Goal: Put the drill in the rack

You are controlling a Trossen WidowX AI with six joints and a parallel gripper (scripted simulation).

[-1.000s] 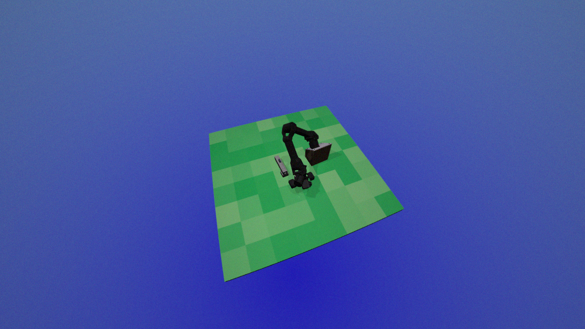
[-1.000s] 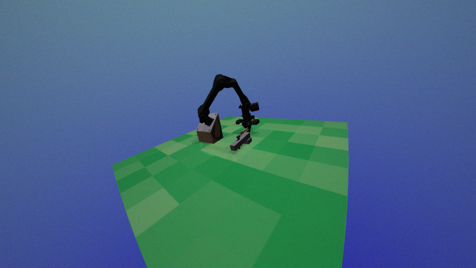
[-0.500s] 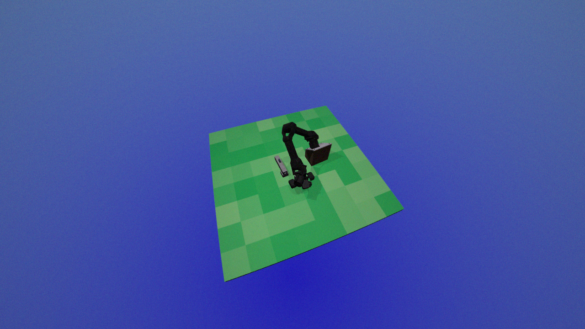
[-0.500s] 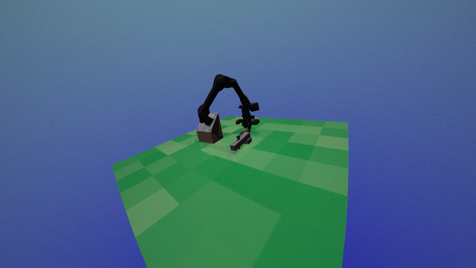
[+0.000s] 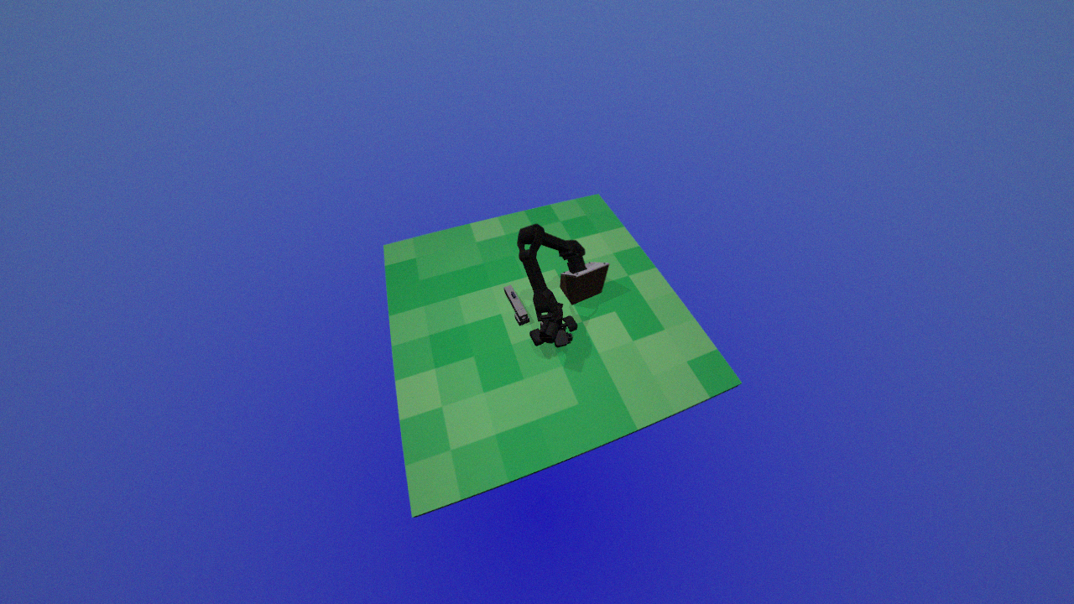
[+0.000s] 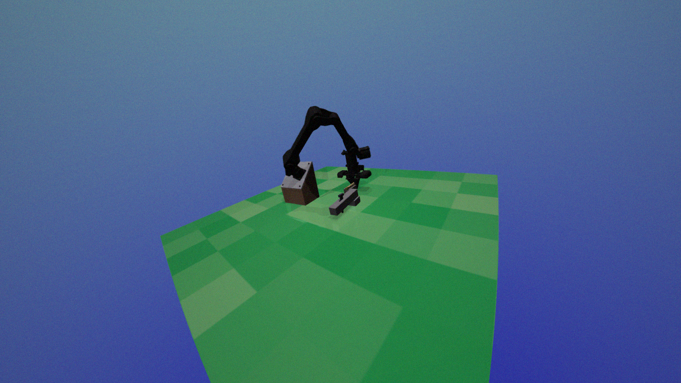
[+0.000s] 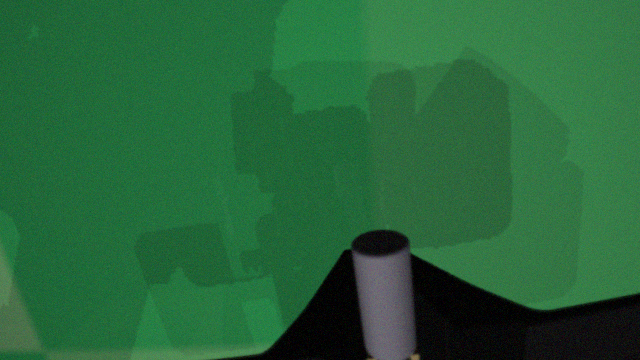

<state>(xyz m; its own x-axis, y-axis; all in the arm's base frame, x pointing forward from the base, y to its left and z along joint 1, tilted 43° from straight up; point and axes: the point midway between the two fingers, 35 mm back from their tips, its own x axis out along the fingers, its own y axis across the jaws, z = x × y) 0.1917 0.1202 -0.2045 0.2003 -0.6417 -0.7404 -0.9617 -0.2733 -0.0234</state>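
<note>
My gripper tip is now 40 mm to the left of the drill, 30 mm below it and 10 mm short of it. From my gripper tip the other things lie so: dark part 230 mm to the right, 120 mm ahead, 40 mm above; rack 50 mm to the right, 10 mm ahead, 10 mm above.
</note>
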